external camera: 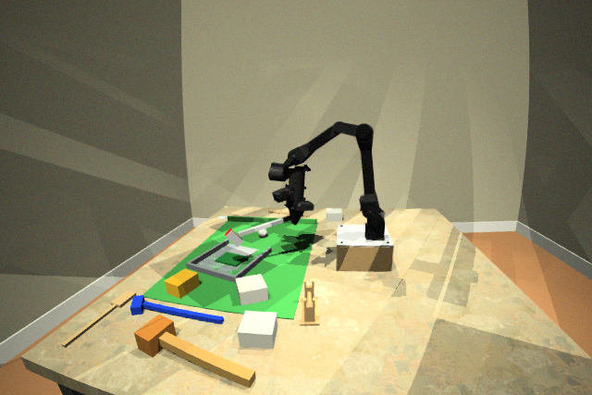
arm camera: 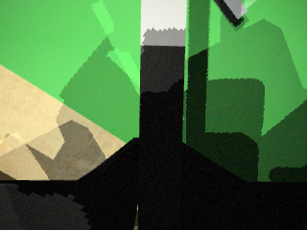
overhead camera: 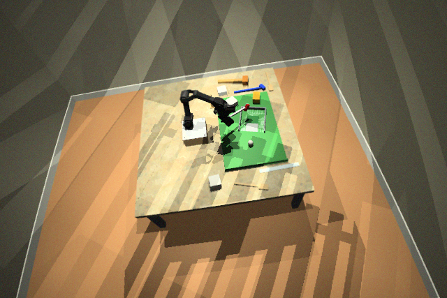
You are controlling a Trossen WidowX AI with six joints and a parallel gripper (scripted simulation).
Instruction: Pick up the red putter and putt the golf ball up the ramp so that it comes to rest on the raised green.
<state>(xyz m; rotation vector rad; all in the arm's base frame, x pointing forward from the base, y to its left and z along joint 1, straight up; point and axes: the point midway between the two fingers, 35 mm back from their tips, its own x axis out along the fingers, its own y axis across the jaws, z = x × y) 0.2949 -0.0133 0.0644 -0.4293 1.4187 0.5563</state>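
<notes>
My gripper tip is now 9 cm short of the red putter, 7 cm to the right of it and 1 cm below it. Round my gripper tip: green mat: 18 cm ahead, 2 cm to the left, 13 cm below; then grey frame: 23 cm ahead, 11 cm to the left, 12 cm below; then white golf ball: 19 cm ahead, 15 cm to the right, 11 cm below.
</notes>
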